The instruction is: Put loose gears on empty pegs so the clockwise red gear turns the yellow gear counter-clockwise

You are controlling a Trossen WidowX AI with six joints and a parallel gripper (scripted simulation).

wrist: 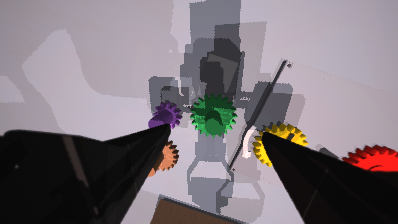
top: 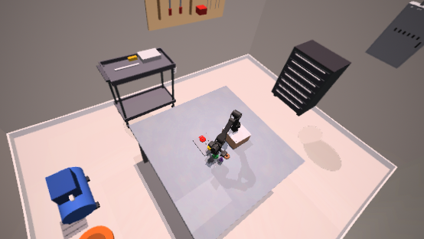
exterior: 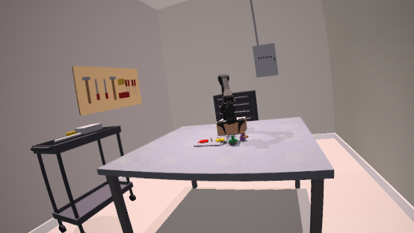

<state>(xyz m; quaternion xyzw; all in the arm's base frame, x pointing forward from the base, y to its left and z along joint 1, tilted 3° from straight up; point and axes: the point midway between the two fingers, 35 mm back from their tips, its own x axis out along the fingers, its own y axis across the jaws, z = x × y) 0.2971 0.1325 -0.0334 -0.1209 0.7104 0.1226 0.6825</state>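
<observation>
The green gear is 40 mm below my gripper tip. Also, from my gripper tip: purple gear: 30 mm behind, 60 mm to the left, 40 mm below; then red gear: 20 mm ahead, 220 mm to the right, 40 mm below; then yellow gear: 100 mm to the right, 40 mm below.
</observation>
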